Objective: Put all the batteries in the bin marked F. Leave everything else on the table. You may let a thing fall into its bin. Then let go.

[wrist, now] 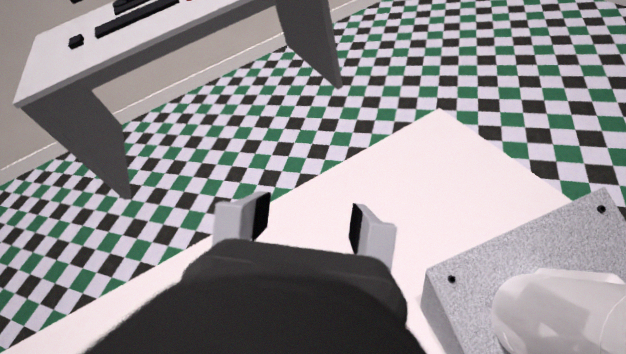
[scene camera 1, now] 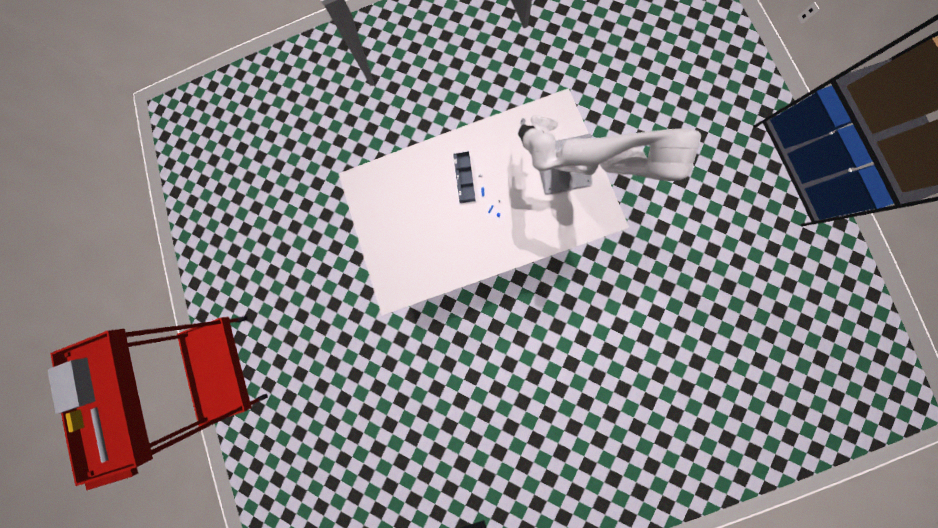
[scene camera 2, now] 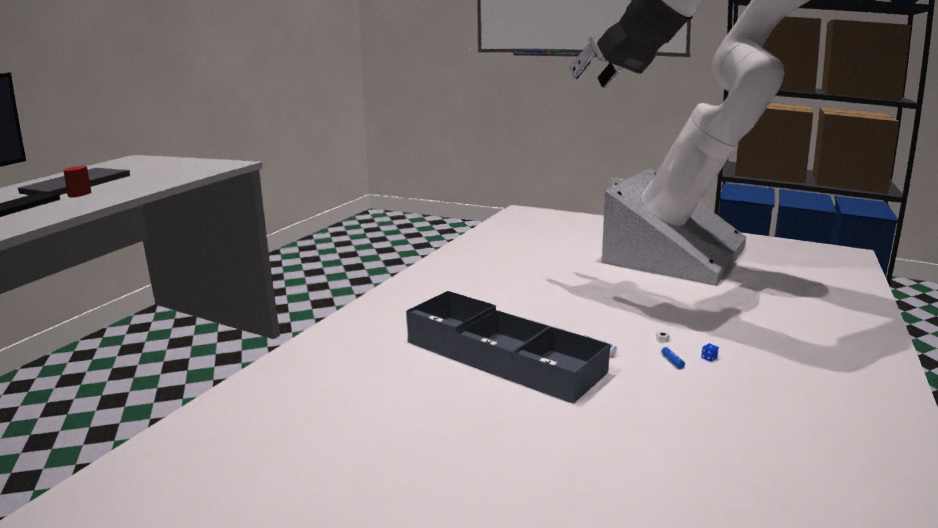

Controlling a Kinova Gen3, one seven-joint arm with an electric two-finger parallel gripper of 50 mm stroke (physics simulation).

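Frame: origin at the arm's base, x ahead, y left, z up, level; metres.
Seen in the pictures: gripper, between the fingertips: (wrist: 309, 215) (scene camera 1: 528, 123) (scene camera 2: 587, 78); arm's base, origin of its link: (wrist: 533, 317) (scene camera 2: 663, 209).
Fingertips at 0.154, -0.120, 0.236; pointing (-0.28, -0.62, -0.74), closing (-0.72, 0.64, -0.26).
Pixels of each thing's top centre, then the offset from my fingertips to it, as dx, dy, dz.
- dark three-compartment bin tray, centre of its top: (scene camera 2: 503, 324) (scene camera 1: 464, 175) +0.292, -0.045, -0.279
- battery, centre of its top: (scene camera 2: 598, 341) (scene camera 1: 482, 192) +0.241, +0.067, -0.311
- slimmer blue cylinder, centre of its top: (scene camera 2: 672, 353) (scene camera 1: 490, 208) +0.242, +0.162, -0.315
- blue die, centre of its top: (scene camera 2: 710, 346) (scene camera 1: 498, 214) +0.222, +0.210, -0.310
- metal nut, centre of its top: (scene camera 2: 663, 334) (scene camera 1: 499, 201) +0.186, +0.146, -0.317
- tiny grey object, centre of its top: (scene camera 1: 480, 174) +0.211, -0.025, -0.315
A dark three-compartment bin tray (scene camera 1: 456, 167) (scene camera 2: 485, 359) stands on the table. Its white labels are too small to read, so I cannot tell which bin is F. A blue cylinder with a silvery end, looking like a battery (scene camera 1: 483, 191) (scene camera 2: 612, 350), lies beside the tray, mostly hidden behind it in scene camera 2. A slimmer blue cylinder (scene camera 1: 490, 209) (scene camera 2: 672, 357) lies farther from the tray; I cannot tell whether it is a battery. My gripper (scene camera 2: 590, 75) (wrist: 309, 215) is open and empty, high above the table, away from these objects.
A blue die (scene camera 1: 498, 215) (scene camera 2: 709, 352) and a metal nut (scene camera 1: 498, 201) (scene camera 2: 662, 336) lie near the slim cylinder. A tiny grey object (scene camera 1: 480, 175) lies beside the tray. The grey arm base (scene camera 2: 656, 245) (wrist: 530, 250) stands on the table. A desk (scene camera 2: 210, 167) (wrist: 60, 65) stands off to one side.
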